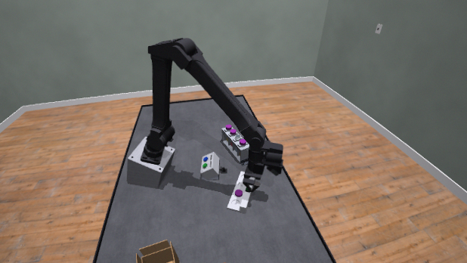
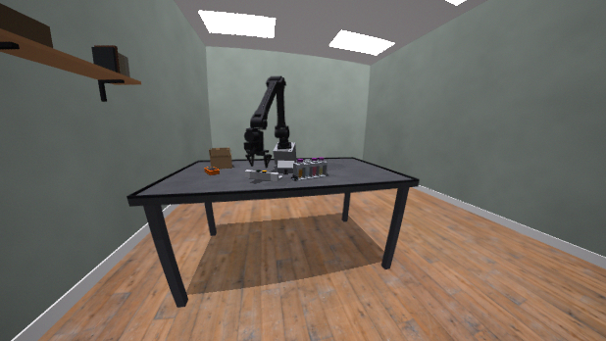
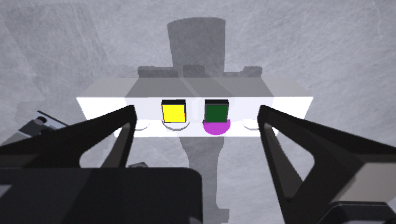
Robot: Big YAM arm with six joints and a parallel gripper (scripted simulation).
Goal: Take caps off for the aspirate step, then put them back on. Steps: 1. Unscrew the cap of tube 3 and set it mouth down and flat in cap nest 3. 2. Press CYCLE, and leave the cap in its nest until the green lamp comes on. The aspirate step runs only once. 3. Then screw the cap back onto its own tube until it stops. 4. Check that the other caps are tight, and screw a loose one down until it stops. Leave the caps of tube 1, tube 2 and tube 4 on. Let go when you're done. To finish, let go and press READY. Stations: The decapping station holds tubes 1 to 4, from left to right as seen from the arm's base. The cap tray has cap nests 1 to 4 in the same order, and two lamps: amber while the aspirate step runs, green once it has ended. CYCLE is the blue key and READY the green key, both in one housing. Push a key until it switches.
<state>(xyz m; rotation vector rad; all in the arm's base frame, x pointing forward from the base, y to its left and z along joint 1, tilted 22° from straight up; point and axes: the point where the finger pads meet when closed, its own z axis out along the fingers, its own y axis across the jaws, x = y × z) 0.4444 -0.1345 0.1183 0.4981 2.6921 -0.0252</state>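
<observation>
My gripper is now 7 cm past the cap and 7 cm above it. Also, from my hand: blue key: 22 cm behind, 18 cm to the left, 2 cm below; then key housing: 20 cm behind, 16 cm to the left, 3 cm below; then green key: 22 cm behind, 14 cm to the left, 2 cm below.
</observation>
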